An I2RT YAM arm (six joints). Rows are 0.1 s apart.
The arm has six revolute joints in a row. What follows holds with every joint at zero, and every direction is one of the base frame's.
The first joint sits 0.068 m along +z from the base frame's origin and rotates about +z.
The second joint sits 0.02 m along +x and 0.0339 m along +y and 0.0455 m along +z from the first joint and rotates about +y.
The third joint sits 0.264 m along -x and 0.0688 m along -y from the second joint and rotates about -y.
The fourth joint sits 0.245 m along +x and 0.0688 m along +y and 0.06 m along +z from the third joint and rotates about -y.
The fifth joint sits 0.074 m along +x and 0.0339 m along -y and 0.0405 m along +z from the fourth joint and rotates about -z.
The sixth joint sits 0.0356 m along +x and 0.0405 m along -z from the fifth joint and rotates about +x.
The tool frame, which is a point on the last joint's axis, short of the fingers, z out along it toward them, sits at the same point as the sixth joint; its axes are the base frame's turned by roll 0, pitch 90 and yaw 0 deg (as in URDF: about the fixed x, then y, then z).
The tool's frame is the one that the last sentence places.
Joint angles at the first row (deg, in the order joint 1, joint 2, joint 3, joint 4, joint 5, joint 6):
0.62, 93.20, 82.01, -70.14, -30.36, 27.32
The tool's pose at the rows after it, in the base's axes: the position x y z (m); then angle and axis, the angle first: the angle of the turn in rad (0 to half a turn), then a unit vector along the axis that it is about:
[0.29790, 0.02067, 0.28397, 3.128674, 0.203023, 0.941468, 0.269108]
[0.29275, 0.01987, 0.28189, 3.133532, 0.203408, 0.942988, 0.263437]
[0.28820, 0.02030, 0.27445, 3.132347, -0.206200, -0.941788, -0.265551]
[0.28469, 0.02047, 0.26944, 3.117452, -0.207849, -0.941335, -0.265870]
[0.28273, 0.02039, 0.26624, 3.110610, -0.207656, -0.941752, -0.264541]
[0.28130, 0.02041, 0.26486, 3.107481, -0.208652, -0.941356, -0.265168]
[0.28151, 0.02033, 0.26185, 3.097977, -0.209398, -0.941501, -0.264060]
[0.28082, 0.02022, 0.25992, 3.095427, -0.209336, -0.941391, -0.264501]
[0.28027, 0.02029, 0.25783, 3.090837, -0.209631, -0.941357, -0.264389]
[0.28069, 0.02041, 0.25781, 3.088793, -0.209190, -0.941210, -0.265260]
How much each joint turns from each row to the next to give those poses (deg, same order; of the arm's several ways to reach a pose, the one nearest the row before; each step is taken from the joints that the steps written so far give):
-0.09, -0.86, -1.08, -0.06, 0.17, -0.18
-0.09, -0.93, -1.37, -0.11, 0.57, -0.27
0.05, -0.67, -2.36, 0.82, -0.46, 0.19
0.01, -0.42, -1.53, 0.27, -0.23, 0.01
0.00, -0.22, -0.93, 0.23, 0.05, -0.18
-0.01, -0.25, -0.56, 0.17, -0.11, 0.09
-0.02, 0.31, -0.35, 0.05, 0.00, -0.10
-0.03, -0.07, -0.51, 0.28, -0.08, -0.07
0.01, 0.02, -0.45, 0.19, -0.05, -0.03
0.01, 0.13, 0.12, -0.09, -0.13, -0.06

